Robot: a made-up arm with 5 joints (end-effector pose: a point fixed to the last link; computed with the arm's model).
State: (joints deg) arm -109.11 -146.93 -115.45 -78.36 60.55
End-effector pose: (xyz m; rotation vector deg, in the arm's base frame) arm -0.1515 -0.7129 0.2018 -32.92 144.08 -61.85
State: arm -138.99 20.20 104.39 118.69 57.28
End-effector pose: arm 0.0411 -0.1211 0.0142 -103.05 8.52 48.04
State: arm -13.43 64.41 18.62 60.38 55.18
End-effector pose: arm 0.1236 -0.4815 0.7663 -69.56 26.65 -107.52
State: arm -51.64 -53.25 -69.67 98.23 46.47
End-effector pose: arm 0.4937 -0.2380 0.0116 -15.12 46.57 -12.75
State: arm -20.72 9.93 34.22 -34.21 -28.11
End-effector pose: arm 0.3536 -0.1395 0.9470 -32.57 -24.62 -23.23
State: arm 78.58 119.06 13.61 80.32 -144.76
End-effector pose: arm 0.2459 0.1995 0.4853 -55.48 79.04 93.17
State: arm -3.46 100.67 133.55 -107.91 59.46
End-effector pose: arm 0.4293 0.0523 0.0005 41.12 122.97 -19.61
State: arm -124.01 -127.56 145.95 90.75 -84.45
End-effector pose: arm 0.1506 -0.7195 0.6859 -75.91 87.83 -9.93
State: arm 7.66 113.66 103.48 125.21 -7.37
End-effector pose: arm 0.4164 -0.7047 0.4702 17.44 -0.15 -67.80
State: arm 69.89 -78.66 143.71 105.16 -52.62
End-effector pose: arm -0.3918 0.7462 0.3959 104.00 111.57 -73.14
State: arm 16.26 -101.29 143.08 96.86 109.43
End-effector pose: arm 0.1536 0.2162 0.8197 40.82 -118.79 -21.81
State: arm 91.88 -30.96 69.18 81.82 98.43
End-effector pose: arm -0.0373 -0.0260 0.3501 -94.69 64.92 -41.54
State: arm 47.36 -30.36 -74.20 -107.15 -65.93
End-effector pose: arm 0.4008 -0.4871 0.5457 82.80 -140.94 65.81
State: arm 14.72 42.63 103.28 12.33 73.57
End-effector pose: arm -0.0435 0.0065 0.5911 8.11 -42.65 -155.81
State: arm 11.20 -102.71 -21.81 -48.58 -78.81
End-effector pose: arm 0.1229 -0.3195 0.6191 56.27 -102.22 28.47
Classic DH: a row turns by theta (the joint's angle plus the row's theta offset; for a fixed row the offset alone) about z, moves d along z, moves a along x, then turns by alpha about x. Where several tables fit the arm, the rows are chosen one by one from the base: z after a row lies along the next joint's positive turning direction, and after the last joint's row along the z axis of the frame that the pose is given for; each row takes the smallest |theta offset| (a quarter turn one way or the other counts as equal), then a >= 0, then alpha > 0; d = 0 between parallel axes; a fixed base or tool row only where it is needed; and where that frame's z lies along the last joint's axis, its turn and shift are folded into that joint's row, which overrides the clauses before.
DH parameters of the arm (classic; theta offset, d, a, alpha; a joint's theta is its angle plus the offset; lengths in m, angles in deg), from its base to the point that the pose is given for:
joint 1: 90 0.571 0.01 -90
joint 2: 0 -0.277 -0.062 -90
joint 3: -90 0.095 0.274 -90
joint 4: 0 -0.016 -0.266 90
joint 5: 16.95 0 -0.3053 180
tool (fixed): -163.05 0.175 0 0

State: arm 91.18 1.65 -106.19 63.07 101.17
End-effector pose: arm 0.0245 0.5691 0.4477 -37.26 -61.77 85.03
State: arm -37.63 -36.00 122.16 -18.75 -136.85
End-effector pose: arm 0.4445 -0.4158 0.6543 22.28 -0.30 -19.56
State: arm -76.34 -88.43 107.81 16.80 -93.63
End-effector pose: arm 0.1488 -0.4933 0.3286 95.23 -62.80 -65.93
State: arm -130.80 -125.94 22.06 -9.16 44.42
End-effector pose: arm -0.0933 -0.2733 0.1916 -119.74 81.88 76.99
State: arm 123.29 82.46 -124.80 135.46 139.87
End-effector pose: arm -0.0814 0.5079 0.6426 -11.46 131.21 -4.22
